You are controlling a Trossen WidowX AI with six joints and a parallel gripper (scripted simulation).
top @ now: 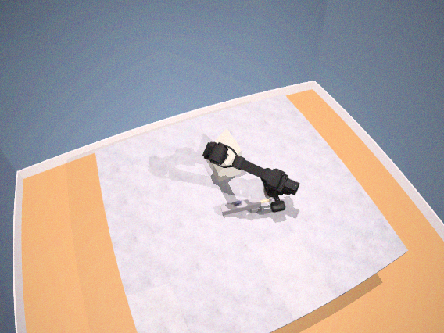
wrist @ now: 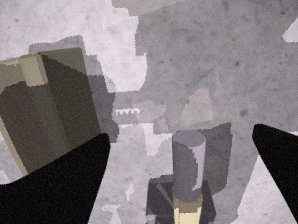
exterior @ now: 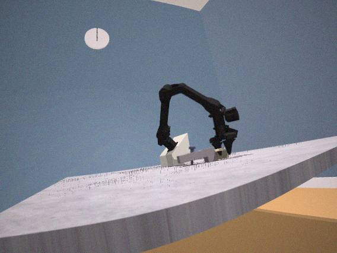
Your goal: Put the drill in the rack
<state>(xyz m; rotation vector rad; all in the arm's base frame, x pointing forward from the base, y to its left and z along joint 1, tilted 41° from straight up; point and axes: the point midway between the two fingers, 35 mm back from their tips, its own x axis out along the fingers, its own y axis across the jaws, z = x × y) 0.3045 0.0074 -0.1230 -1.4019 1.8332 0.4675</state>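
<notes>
The drill is 20 mm behind my gripper tip, 40 mm to the right of it and 30 mm above it. Also, from my gripper tip: olive-tan rack: 60 mm behind, 50 mm to the left; then holder block: 50 mm behind, 130 mm to the right, 20 mm above; then key: 60 mm behind, 160 mm to the right, 30 mm above.
</notes>
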